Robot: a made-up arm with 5 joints.
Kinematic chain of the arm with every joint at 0, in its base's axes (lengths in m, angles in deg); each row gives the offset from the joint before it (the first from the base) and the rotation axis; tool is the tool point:
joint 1: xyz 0 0 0.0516 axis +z
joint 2: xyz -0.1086 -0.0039 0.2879 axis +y
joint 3: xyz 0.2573 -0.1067 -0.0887 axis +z
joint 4: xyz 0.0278 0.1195 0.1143 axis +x
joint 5: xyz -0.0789 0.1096 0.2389 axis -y
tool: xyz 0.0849 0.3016 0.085
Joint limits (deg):
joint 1: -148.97..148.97
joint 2: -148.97..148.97
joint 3: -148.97..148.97
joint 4: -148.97..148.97
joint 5: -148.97..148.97
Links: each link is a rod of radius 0.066 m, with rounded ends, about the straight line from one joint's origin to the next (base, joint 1, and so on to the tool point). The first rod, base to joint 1, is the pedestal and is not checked.
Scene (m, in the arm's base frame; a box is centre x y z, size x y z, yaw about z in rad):
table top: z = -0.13
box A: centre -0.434 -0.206 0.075 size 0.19 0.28 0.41 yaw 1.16
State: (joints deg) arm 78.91 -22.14 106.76 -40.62 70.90
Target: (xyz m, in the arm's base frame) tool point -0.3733 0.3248 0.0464
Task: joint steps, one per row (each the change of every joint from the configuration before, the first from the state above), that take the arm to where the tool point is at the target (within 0.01 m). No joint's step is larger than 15 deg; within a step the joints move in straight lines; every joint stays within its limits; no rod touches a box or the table.
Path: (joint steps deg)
1: -2.93 5.99 -12.16 2.55 -6.11
2: -2.94 6.00 -12.17 2.56 -6.11
3: -2.93 5.99 -12.16 2.55 -6.10
4: -2.94 6.00 -12.16 2.56 -6.11
5: -10.86 1.86 -13.21 0.97 -3.35
6: -10.86 1.86 -13.21 0.97 -3.35
7: -10.85 1.86 -13.21 0.97 -3.35
8: 8.34 1.59 -8.16 -14.42 4.60
9: 8.34 1.59 -8.15 -14.41 4.61
10: 8.35 1.59 -8.16 -14.41 4.61

